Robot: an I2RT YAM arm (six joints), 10 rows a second.
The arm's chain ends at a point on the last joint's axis. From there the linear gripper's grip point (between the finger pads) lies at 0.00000 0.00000 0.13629 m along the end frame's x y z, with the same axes.
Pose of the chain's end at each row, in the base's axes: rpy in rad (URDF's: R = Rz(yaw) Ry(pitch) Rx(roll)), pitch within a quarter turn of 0, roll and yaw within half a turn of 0; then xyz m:
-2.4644 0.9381 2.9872 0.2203 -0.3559 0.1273
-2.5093 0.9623 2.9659 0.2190 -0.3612 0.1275
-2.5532 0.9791 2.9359 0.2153 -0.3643 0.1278
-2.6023 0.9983 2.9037 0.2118 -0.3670 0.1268
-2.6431 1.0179 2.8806 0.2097 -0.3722 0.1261
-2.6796 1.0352 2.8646 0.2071 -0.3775 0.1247
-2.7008 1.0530 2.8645 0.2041 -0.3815 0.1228
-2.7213 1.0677 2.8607 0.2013 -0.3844 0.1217
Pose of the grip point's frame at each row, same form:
-2.4644 0.9381 2.9872 0.2918 -0.4535 0.0645
-2.5093 0.9623 2.9659 0.2937 -0.4563 0.0647
-2.5532 0.9791 2.9359 0.2920 -0.4576 0.0646
-2.6023 0.9983 2.9037 0.2908 -0.4582 0.0634
-2.6431 1.0179 2.8806 0.2913 -0.4614 0.0632
-2.6796 1.0352 2.8646 0.2914 -0.4646 0.0624
-2.7008 1.0530 2.8645 0.2912 -0.4667 0.0618
-2.7213 1.0677 2.8607 0.2906 -0.4680 0.0617

